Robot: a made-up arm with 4 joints.
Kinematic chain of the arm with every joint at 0, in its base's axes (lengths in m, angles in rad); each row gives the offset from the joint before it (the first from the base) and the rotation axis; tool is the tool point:
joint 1: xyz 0 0 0.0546 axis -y
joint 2: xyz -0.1 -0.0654 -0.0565 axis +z
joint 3: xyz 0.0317 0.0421 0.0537 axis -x
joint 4: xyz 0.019 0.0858 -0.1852 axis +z
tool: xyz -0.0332 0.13 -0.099
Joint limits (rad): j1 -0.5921..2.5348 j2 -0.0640..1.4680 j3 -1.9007..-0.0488 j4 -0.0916..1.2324
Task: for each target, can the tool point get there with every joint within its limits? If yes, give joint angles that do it. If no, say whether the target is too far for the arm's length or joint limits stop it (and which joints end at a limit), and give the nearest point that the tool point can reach.
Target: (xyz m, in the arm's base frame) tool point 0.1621 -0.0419 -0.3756
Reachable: yes | joints 1.8405 1.2870 -1.0314 1.0249
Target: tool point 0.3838 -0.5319 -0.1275
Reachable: no: too far | nearest point 0.3472 -0.1322 -0.1101 | short by 0.402 m
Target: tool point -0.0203 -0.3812 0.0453
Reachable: no: joint limits stop it (at a limit: joint 2, joint 3, joint 4) | nearest point -0.3494 -0.1322 -0.1055 | short by 0.439 m
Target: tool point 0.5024 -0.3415 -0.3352
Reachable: no: too far | nearest point 0.3600 -0.1090 -0.2247 | short by 0.294 m
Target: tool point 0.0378 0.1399 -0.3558
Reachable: yes | joints 1.6372 0.8260 -1.0323 0.7276
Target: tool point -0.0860 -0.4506 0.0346
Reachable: no: joint limits stop it (at a limit: joint 1, joint 2, joint 3, joint 4) | nearest point -0.3741 -0.1322 -0.0335 | short by 0.435 m
